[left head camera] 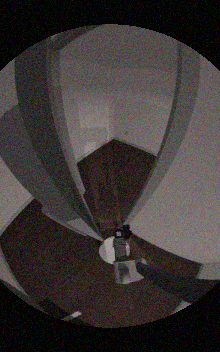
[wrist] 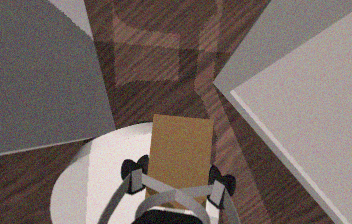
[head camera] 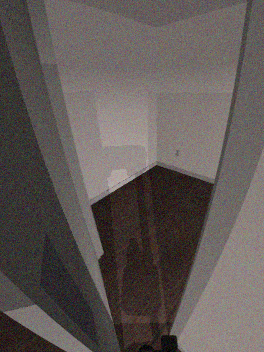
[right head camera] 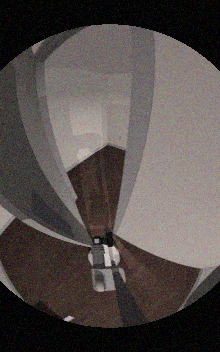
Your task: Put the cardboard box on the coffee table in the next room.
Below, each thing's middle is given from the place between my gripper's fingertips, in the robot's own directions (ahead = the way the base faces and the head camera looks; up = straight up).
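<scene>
Cardboard box [wrist: 180,150]: 1 cm above my hand, 2 cm ahead of it.
</scene>
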